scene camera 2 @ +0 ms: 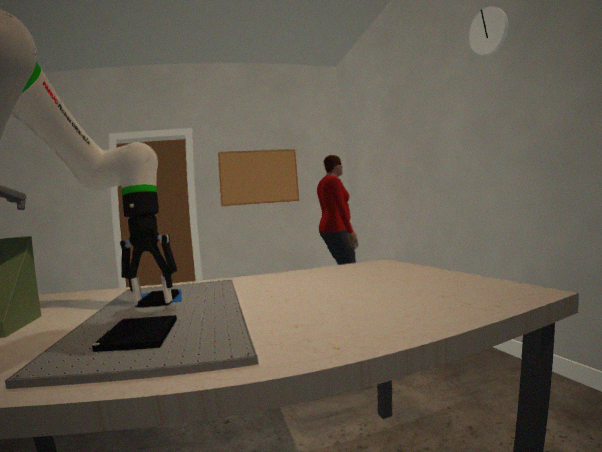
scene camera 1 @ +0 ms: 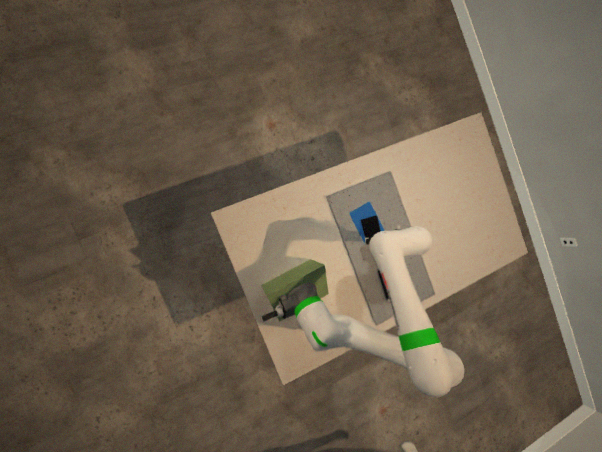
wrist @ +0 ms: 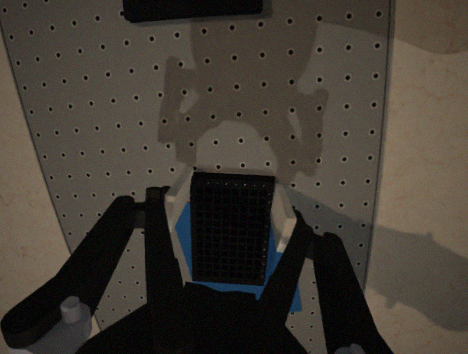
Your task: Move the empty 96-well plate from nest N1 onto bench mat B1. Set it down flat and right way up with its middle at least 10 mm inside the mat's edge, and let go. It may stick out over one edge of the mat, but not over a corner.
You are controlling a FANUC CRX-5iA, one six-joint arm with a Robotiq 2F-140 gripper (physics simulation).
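Places are measured from the arm's base along level axes (x ahead, y left, z up), in metres.
Pixels of known places: gripper, fingertip midpoint: (scene camera 2: 153,302) (wrist: 232,189); arm's base at its link origin: (scene camera 1: 300,294).
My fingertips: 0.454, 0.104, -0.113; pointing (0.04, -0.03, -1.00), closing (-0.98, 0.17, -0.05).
Observation:
For each thing: its top centre in the pictures, then the offset to it from my fingertips, as dx, dy, dz. Level surfaces: height alone.
- black 96-well plate at its top centre: (wrist: 229,237) (scene camera 2: 158,294) (scene camera 1: 372,230) +0.002, +0.049, +0.012
- blue bench mat at its surface level: dz -0.005
- black nest at its top centre: (scene camera 2: 138,327) (scene camera 1: 393,282) +0.039, -0.238, +0.008
- grey perforated board at its surface level: dz -0.007
- wooden table at its surface level: dz -0.020
The black 96-well plate (scene camera 1: 370,226) (scene camera 2: 159,298) (wrist: 231,230) is right way up and looks level between the fingers. My gripper (scene camera 2: 152,296) (wrist: 232,189) is shut on its two long sides. The plate is low over the blue bench mat (scene camera 1: 361,212) (scene camera 2: 177,296) (wrist: 184,236), which shows at its left, right and rear sides in the wrist view. The plate's far end there reaches beyond the visible blue. Its shadow lies close against that end. Whether it touches the mat, and where the covered mat corners are, I cannot tell. The black nest (scene camera 1: 384,285) (scene camera 2: 137,332) (wrist: 195,8) is empty.
Mat and nest are on a grey perforated board (scene camera 1: 345,200) (scene camera 2: 210,320) (wrist: 345,180) on the wooden table (scene camera 1: 450,175) (scene camera 2: 310,300). A green block (scene camera 1: 295,281) (scene camera 2: 17,287) stands at the arm's base. A person in red (scene camera 2: 334,205) stands behind the table.

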